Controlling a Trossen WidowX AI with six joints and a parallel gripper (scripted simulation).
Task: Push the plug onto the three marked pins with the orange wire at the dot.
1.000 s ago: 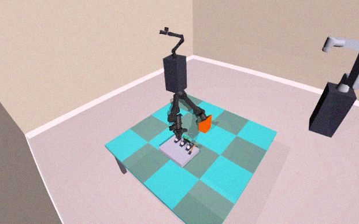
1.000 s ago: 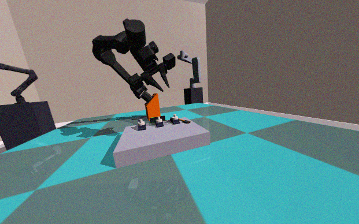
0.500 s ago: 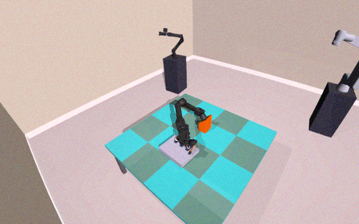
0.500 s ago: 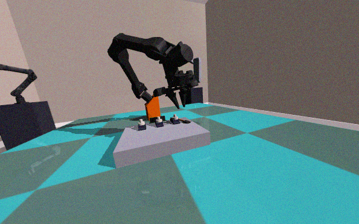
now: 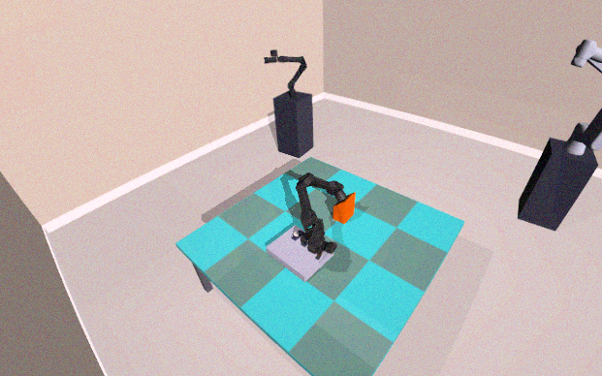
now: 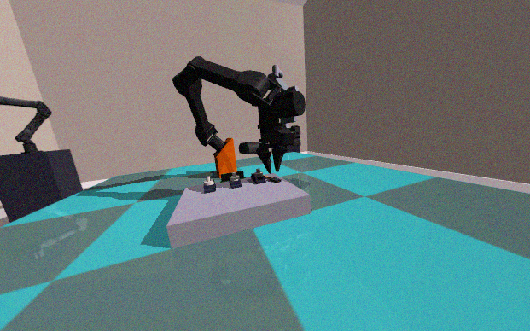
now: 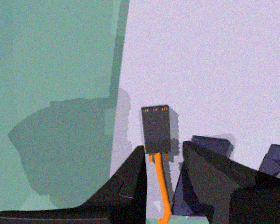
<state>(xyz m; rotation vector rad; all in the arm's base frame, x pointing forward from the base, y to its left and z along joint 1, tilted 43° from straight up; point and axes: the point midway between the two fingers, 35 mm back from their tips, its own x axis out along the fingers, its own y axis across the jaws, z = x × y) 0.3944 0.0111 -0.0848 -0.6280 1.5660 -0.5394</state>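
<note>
Right now my gripper tip is 110 mm past the green band and 120 mm to the left of it. Also, from my gripper tip: grey printed holder: 50 mm ahead, 130 mm to the right, 50 mm below.
</note>
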